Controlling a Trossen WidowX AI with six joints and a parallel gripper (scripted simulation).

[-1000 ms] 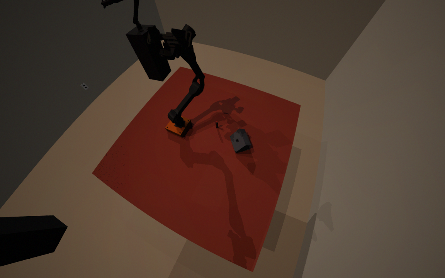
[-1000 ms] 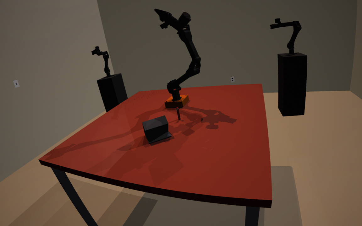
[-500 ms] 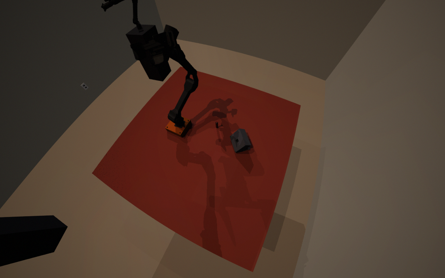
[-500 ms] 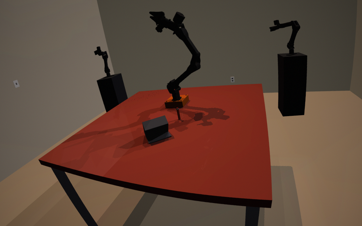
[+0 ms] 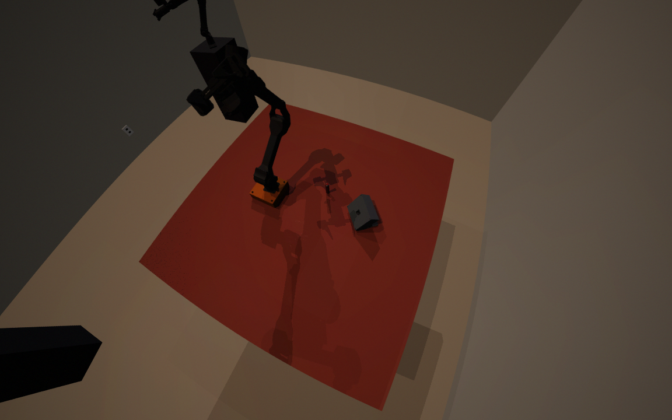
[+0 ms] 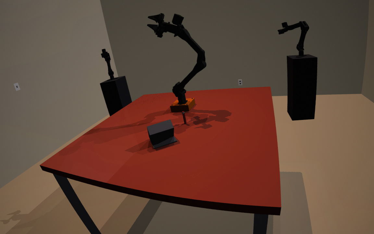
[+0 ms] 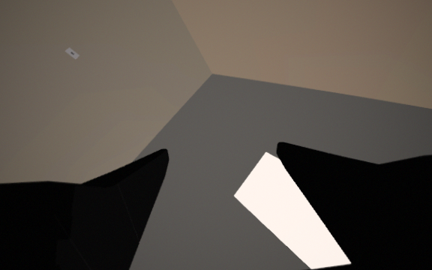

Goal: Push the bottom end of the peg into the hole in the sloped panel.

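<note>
Now: the square peg 210 mm ahead of my gripper tip, 200 mm to the left of it and 610 mm below it. The rest, counted from my gripper tip: grey sloped panel (410 mm ahead, 120 mm to the left, 620 mm below).
</note>
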